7 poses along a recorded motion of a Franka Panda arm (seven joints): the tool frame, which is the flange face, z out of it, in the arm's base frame.
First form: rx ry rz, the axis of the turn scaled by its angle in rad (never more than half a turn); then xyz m.
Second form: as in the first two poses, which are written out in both.
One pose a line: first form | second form
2.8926 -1.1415 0.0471 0.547 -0.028 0.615 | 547 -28 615 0.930 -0.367 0.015 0.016
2.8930 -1.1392 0.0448 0.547 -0.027 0.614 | 547 -27 614 0.930 -0.366 0.014 0.016
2.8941 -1.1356 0.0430 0.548 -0.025 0.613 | 548 -25 613 0.931 -0.365 0.014 0.016
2.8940 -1.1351 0.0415 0.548 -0.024 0.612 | 548 -24 612 0.931 -0.365 0.013 0.016
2.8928 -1.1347 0.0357 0.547 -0.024 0.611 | 547 -24 611 0.931 -0.365 0.011 0.017
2.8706 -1.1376 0.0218 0.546 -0.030 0.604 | 546 -30 604 0.929 -0.368 0.007 0.027
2.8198 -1.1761 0.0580 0.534 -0.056 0.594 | 534 -56 594 0.922 -0.385 0.019 0.043
